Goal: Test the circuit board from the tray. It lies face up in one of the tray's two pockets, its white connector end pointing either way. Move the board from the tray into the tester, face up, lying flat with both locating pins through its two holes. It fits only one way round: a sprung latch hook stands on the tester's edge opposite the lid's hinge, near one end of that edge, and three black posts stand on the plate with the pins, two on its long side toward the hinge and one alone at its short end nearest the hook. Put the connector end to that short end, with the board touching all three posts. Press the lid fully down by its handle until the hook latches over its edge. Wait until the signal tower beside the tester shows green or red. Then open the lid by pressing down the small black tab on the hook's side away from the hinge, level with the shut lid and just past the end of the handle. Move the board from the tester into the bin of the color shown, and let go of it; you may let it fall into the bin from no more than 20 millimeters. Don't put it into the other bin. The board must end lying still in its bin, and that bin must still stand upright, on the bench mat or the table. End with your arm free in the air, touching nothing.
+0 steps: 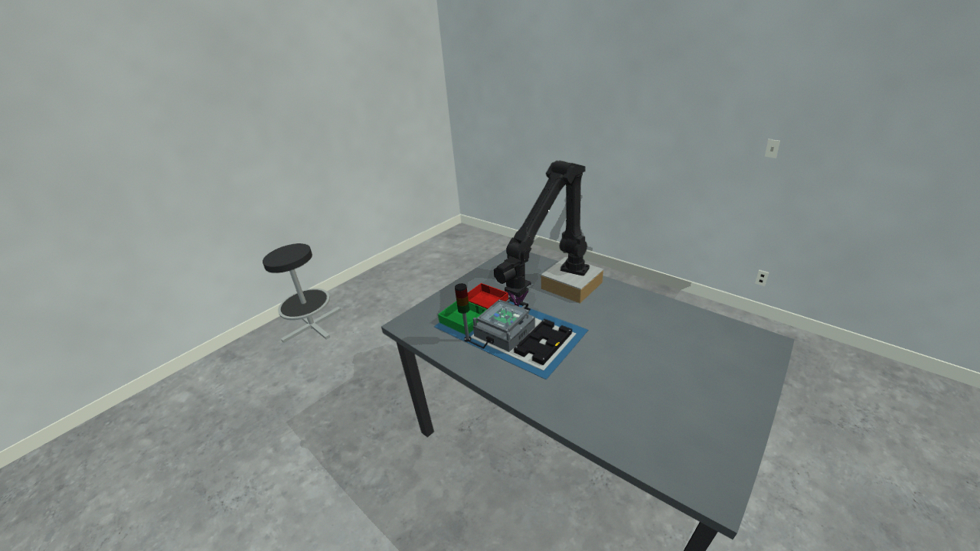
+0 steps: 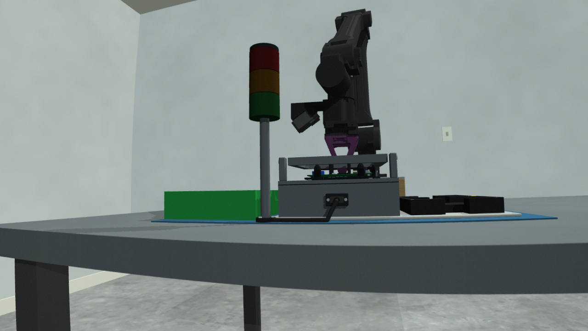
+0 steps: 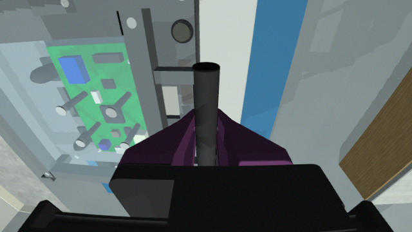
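Now: the black latch hook 3 cm ahead of my hand and 6 cm to the left of it. From my hand the other things lie so: green circuit board 8 cm ahead, 1 cm to the right, 1 cm below; black tester plate 9 cm ahead, 1 cm to the right, 2 cm below; clear lid 9 cm ahead, 1 cm to the right.
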